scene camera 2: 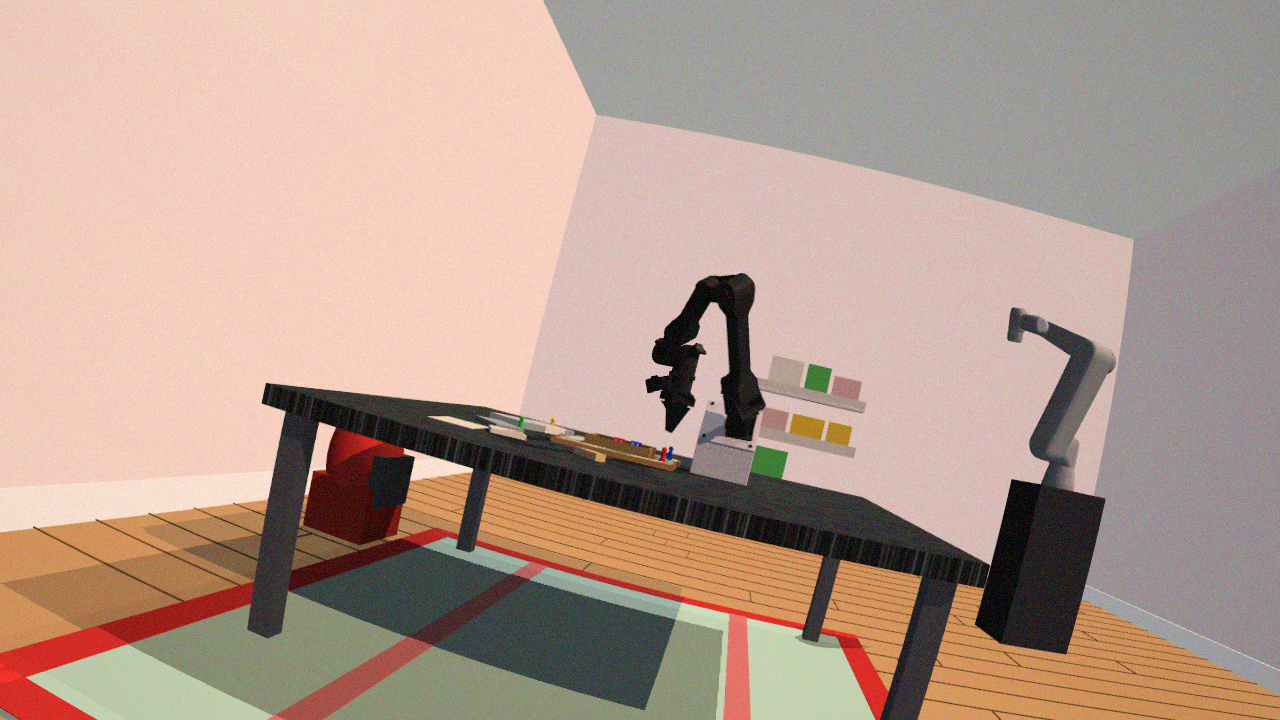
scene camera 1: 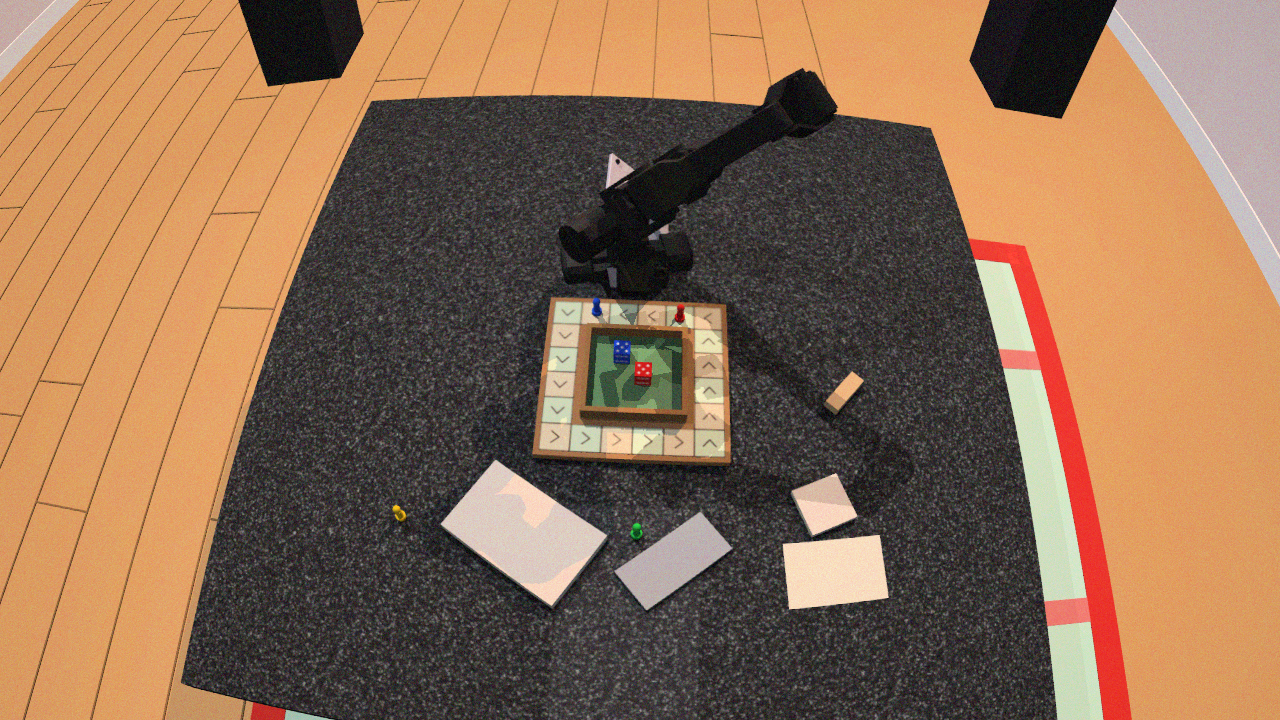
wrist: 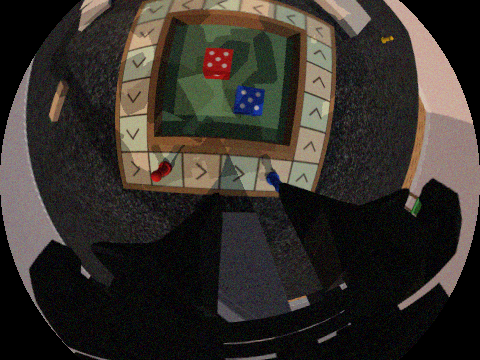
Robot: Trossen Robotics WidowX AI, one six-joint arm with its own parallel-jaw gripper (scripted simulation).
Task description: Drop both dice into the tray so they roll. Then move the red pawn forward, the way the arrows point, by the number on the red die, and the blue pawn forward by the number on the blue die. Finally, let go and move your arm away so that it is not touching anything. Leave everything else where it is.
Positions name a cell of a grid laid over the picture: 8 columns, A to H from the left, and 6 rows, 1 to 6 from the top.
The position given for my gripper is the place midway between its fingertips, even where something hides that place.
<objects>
my gripper: scene camera 2 E4; scene camera 1 D3; wrist E4
</objects>
